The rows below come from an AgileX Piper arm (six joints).
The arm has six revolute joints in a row. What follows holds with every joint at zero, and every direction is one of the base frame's.
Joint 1 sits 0.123 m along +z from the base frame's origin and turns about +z.
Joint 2 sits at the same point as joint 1 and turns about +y.
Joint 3 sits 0.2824 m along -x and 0.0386 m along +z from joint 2 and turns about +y.
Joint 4 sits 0.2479 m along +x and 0.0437 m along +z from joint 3 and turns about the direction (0.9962, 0, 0.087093).
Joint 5 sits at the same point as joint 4 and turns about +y.
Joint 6 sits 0.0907 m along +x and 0.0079 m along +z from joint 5 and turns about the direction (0.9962, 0, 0.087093).
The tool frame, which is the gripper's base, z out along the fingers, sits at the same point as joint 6; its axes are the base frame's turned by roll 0, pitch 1.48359 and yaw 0 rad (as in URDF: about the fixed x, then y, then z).
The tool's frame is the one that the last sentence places.
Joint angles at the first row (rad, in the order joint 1, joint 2, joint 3, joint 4, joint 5, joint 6):
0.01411 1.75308 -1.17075 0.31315 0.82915 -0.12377
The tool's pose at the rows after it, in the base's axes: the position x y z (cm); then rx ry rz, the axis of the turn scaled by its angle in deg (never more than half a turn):
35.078, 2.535, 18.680, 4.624, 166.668, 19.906
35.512, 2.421, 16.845, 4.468, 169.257, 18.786
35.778, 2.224, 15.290, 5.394, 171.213, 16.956
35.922, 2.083, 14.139, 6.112, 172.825, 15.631
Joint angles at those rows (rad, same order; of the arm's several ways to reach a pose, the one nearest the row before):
0.01413 1.81930 -1.17513 0.31314 0.81376 -0.12359
0.01412 1.87352 -1.17920 0.29645 0.80578 -0.12231
0.01412 1.91640 -1.17918 0.26864 0.79092 -0.09999
0.01410 1.94855 -1.18024 0.24765 0.78400 -0.08178

